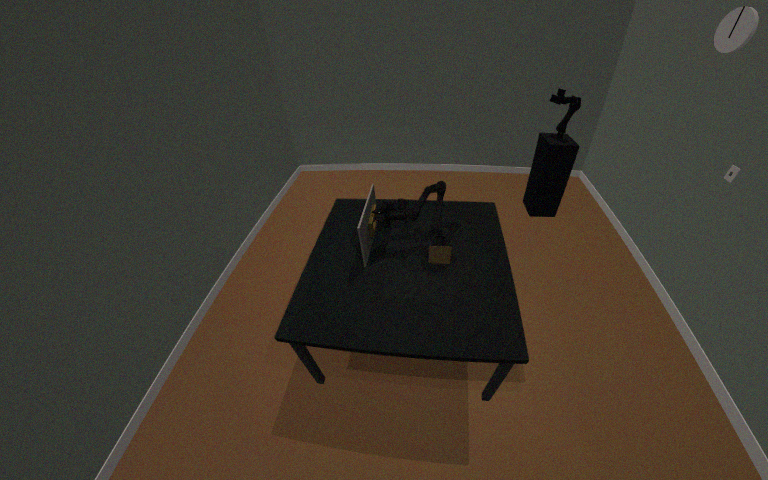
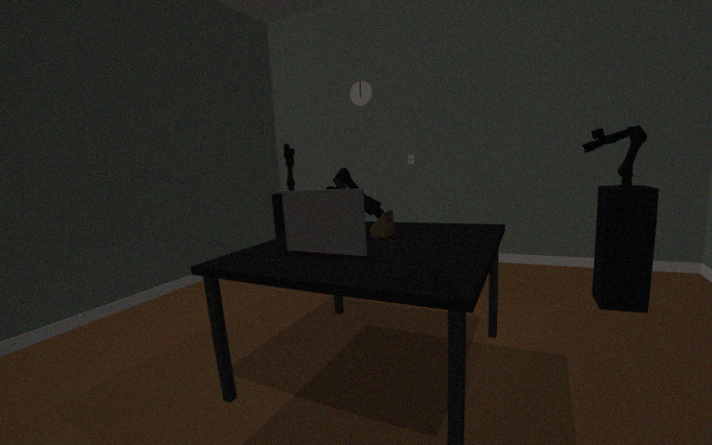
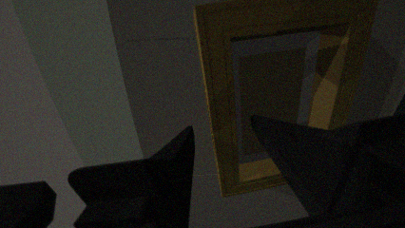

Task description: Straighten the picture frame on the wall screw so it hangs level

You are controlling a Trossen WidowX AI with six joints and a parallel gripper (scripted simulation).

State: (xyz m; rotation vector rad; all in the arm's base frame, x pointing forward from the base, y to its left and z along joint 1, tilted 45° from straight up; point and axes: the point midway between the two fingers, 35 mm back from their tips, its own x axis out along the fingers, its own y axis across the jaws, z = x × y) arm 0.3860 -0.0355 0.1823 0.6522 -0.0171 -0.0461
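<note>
My gripper tip is 50 mm above the picture frame, 10 mm to the left of it and 10 mm short of it. Also, from my gripper tip: wall panel (70 mm below, 20 mm ahead).
</note>
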